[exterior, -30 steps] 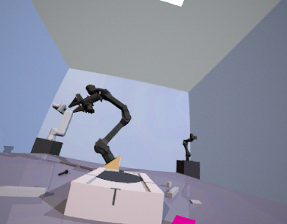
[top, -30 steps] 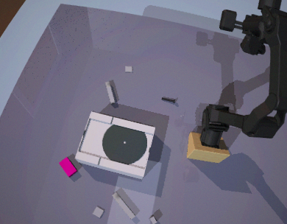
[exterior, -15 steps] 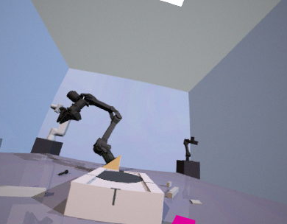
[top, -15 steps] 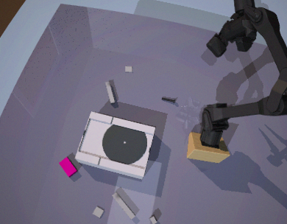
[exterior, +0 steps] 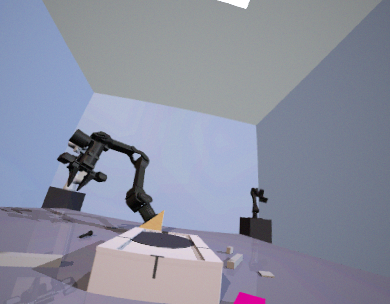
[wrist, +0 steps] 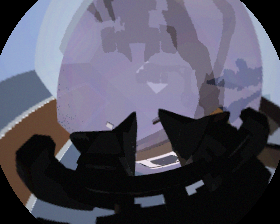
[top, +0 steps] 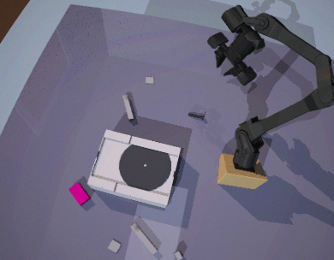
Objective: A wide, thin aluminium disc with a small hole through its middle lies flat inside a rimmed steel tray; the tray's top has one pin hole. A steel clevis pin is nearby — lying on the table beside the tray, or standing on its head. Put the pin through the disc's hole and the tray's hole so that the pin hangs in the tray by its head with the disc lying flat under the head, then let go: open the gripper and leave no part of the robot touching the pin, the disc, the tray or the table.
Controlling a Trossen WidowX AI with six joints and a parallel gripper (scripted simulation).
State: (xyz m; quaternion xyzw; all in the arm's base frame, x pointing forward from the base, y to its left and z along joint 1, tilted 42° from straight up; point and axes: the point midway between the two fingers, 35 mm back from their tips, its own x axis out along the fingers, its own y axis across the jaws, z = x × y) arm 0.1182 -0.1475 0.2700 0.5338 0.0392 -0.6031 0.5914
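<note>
Right now the clevis pin is 5 cm ahead of my gripper tip, 12 cm to the left of it and 13 cm below it. Round my gripper tip: grey bar: 12 cm ahead, 57 cm to the left, 13 cm below; then rimmed tray: 20 cm ahead, 37 cm to the left, 9 cm below; then dark aluminium disc: 17 cm ahead, 36 cm to the left, 8 cm below.
</note>
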